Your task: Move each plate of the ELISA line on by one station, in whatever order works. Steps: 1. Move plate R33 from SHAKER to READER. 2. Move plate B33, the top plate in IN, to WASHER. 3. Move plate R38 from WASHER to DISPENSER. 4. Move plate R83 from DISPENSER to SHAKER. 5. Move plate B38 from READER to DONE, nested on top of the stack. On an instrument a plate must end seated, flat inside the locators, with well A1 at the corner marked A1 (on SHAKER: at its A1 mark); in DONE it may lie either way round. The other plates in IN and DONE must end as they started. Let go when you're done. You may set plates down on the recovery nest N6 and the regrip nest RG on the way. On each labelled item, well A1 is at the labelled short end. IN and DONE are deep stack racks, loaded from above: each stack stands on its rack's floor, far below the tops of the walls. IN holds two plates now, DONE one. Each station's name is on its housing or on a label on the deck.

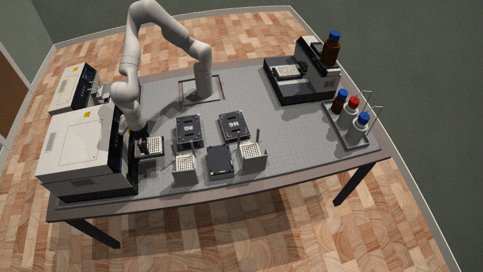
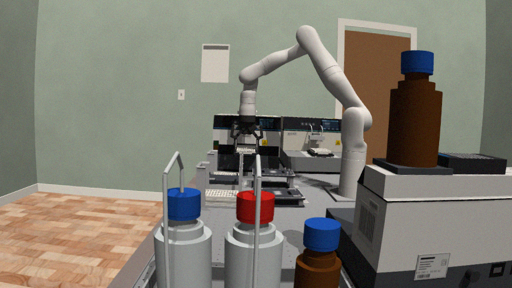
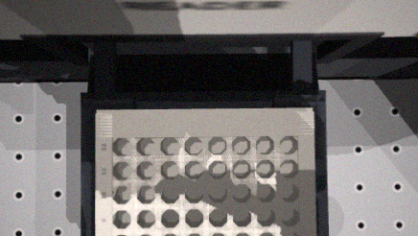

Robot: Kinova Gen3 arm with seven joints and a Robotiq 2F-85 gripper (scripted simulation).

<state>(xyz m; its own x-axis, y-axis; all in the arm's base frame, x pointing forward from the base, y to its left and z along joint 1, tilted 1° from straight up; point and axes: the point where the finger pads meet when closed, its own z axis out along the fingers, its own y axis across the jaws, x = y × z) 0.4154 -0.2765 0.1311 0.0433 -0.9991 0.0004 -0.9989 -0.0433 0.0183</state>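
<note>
The dark reader tray is 3 cm below my hand. The rest, counted from my hand: regrip nest RG: 12 cm behind, 18 cm to the left, 8 cm below; reader housing: 1 cm ahead, 29 cm to the right, 10 cm above; washer nest: 37 cm behind, 20 cm to the right, 4 cm below.
</note>
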